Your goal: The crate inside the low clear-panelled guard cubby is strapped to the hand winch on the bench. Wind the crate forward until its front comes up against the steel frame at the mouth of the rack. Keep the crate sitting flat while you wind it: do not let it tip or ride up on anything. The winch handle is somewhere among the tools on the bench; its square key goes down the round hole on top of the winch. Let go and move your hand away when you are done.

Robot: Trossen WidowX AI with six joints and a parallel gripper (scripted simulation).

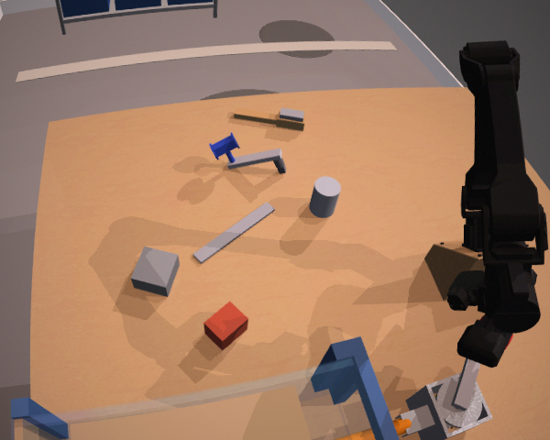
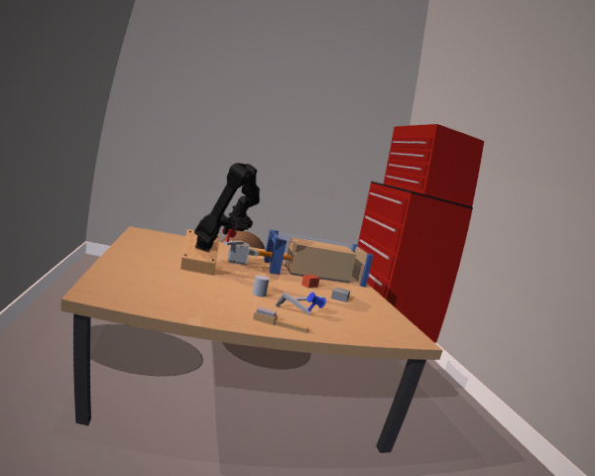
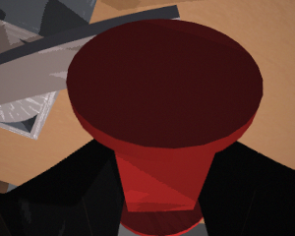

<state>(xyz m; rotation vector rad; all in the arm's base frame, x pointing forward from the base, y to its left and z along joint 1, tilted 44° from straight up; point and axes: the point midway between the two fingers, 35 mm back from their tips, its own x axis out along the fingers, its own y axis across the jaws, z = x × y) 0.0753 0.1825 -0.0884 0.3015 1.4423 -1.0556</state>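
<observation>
Right now the red-gripped winch handle is 30 mm ahead of my gripper tip, 20 mm to the left of it and 30 mm below it. Also, from my gripper tip: blue steel frame 220 mm ahead, 100 mm to the left, 30 mm below; then red knob 10 mm ahead, 10 mm to the right; then grey winch 50 mm ahead, 60 mm to the left, 100 mm below.
</observation>
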